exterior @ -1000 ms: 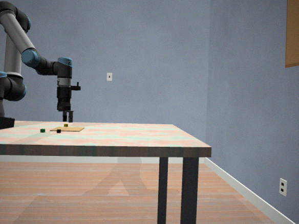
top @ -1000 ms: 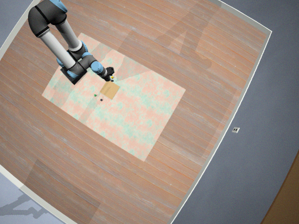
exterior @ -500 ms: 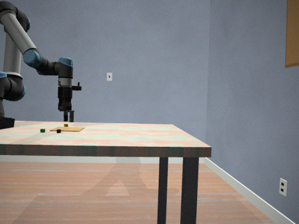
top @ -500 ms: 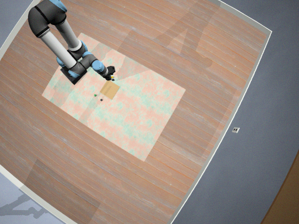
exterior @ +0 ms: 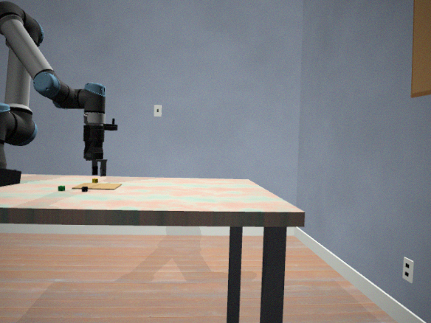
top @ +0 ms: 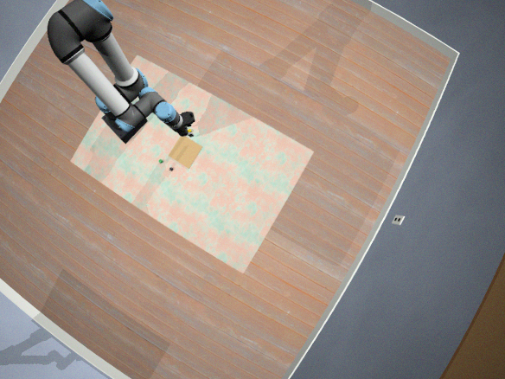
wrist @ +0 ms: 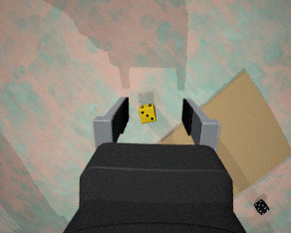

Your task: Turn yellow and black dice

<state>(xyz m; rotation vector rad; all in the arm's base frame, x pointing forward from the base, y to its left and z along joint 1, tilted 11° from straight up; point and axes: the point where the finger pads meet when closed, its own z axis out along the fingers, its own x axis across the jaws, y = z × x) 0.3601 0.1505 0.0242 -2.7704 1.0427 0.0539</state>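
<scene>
Right now my hand is 1 cm past the yellow die and 4 cm above it. From my hand the other things lie so: black die (3 cm ahead, 23 cm to the right, 4 cm below); then tan mat (3 cm ahead, 11 cm to the right, 4 cm below); then green die (5 cm behind, 23 cm to the right, 4 cm below).
</scene>
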